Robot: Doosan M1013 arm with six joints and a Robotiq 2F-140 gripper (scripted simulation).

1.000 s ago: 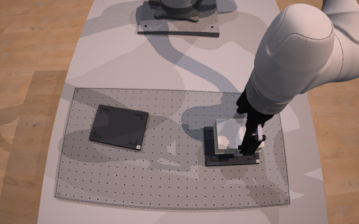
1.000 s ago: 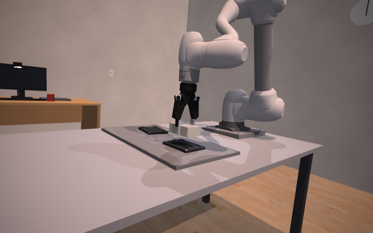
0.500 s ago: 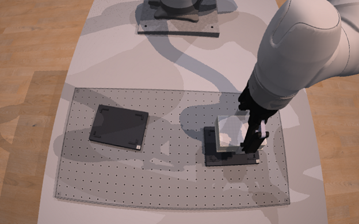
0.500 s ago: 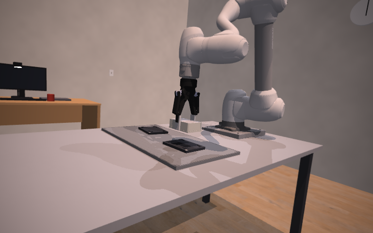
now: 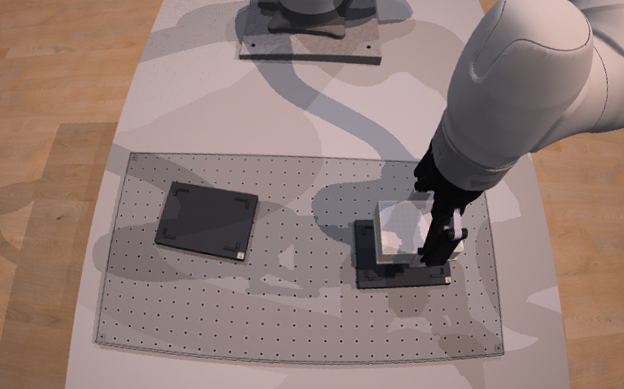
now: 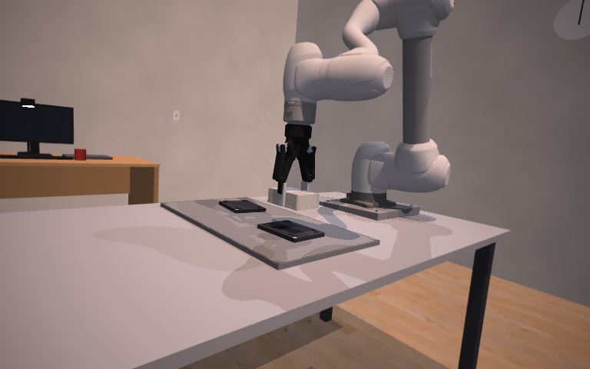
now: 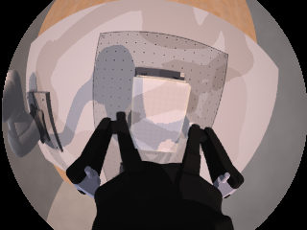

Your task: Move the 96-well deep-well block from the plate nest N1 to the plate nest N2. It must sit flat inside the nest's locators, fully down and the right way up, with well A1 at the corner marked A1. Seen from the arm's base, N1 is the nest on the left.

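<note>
My hand is 34 cm to the left of the plate nest N2 and 10 cm above it. Also, from my hand: 96-well deep-well block (1 cm below); then plate nest N1 (10 cm below).
</note>
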